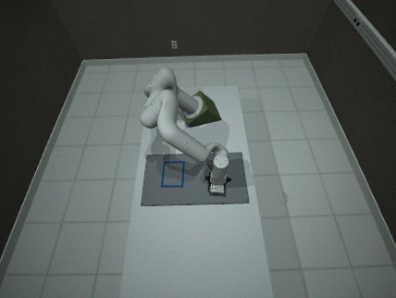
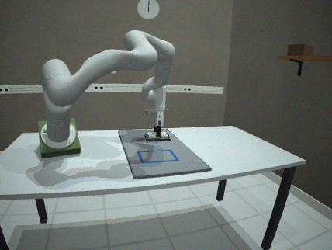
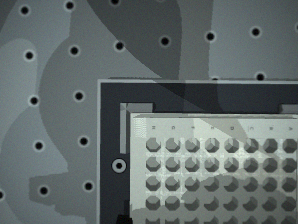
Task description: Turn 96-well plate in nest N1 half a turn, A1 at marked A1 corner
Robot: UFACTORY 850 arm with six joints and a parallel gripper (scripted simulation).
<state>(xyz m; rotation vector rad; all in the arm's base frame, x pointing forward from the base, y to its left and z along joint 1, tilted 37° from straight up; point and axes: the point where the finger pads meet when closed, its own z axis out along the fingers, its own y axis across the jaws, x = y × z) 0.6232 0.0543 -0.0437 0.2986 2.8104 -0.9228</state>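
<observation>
Right now the dark plate nest N1 is 20 mm below my hand. Round my hand: white 96-well plate (10 mm below).
</observation>
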